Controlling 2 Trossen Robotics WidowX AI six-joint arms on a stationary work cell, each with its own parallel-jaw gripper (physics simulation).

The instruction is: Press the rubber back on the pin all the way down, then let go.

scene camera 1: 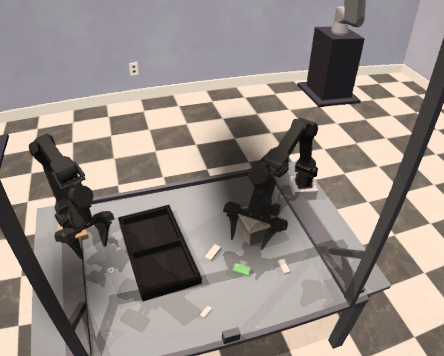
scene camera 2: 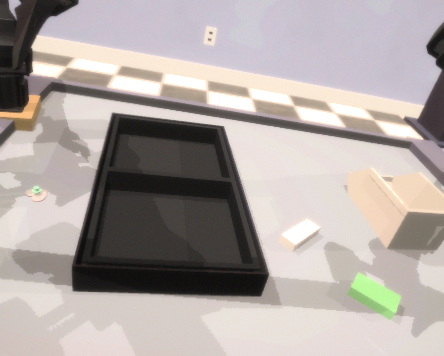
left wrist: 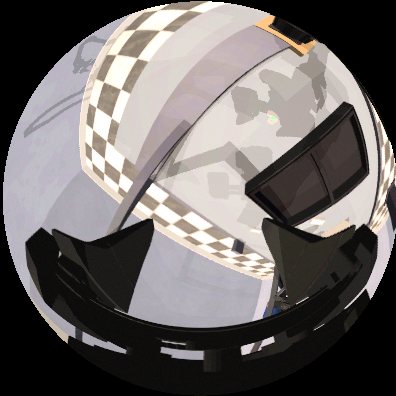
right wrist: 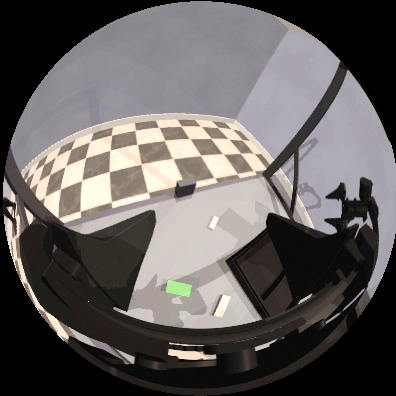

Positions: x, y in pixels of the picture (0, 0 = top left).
Scene:
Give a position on a black two-compartment tray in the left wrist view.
331, 160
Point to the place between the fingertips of my left gripper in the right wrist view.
324, 207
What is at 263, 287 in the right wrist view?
A black two-compartment tray.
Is my right gripper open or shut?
Open.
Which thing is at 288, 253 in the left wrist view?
My left gripper.

